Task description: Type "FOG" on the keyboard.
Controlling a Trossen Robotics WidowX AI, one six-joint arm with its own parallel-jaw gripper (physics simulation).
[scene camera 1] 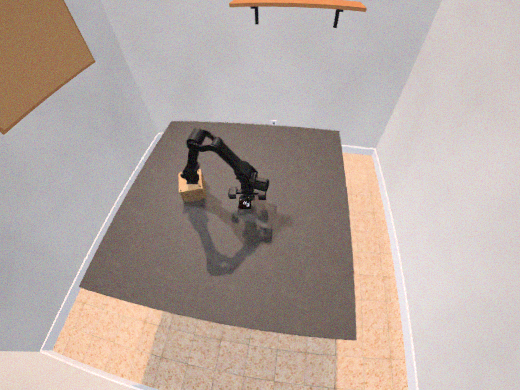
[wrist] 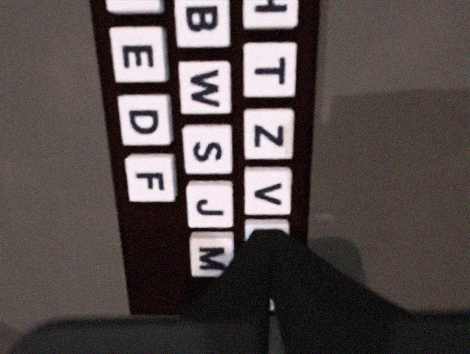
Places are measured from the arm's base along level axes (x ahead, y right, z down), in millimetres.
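Pixels of known places: gripper, fingertip midpoint: (scene camera 1: 248, 202) (wrist: 266, 241); arm's base, origin of the base link: (scene camera 1: 192, 179).
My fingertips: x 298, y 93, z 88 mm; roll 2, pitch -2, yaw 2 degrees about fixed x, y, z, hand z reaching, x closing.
Observation:
For each thing: its top centre in the pictures, then the offset to it from my fingertips. Level surfaces: height alone.
- dark keyboard, middle of its top: (wrist: 202, 36) (scene camera 1: 245, 192) dx -16, dy -63, dz -1 mm
- F key, middle of its top: (wrist: 150, 180) dx -35, dy -23, dz -1 mm
- D key, middle of its top: (wrist: 144, 121) dx -35, dy -41, dz -1 mm
- E key, middle of its top: (wrist: 138, 55) dx -34, dy -60, dz -1 mm
- V key, middle of its top: (wrist: 268, 193) dx +1, dy -17, dz -1 mm
- M key, middle of its top: (wrist: 211, 258) dx -18, dy +5, dz -1 mm
- J key, middle of its top: (wrist: 209, 207) dx -18, dy -13, dz -1 mm
- dark table top, its level: dz +15 mm
The dark keyboard (scene camera 1: 242, 205) (wrist: 155, 255) has white keys with letters turned sideways in the wrist view. The F key (wrist: 151, 178) ends the left column, below the D key (wrist: 145, 120) and E key (wrist: 138, 55). A key (wrist: 135, 5) above E is cut off by the frame edge, its letter out of sight. The V key (wrist: 268, 192) is in the right column. Below it, my gripper (scene camera 1: 246, 198) (wrist: 266, 241) is shut and empty, its tips over a key (wrist: 257, 226) whose letter is hidden. Whether the tips touch that key cannot be told.
The M key (wrist: 206, 257) is partly covered by a finger; the J key (wrist: 210, 205) is above it. The arm's wooden base block (scene camera 1: 191, 192) stands left of the keyboard on the dark table top (scene camera 1: 300, 280). A shelf (scene camera 1: 297, 5) hangs on the back wall.

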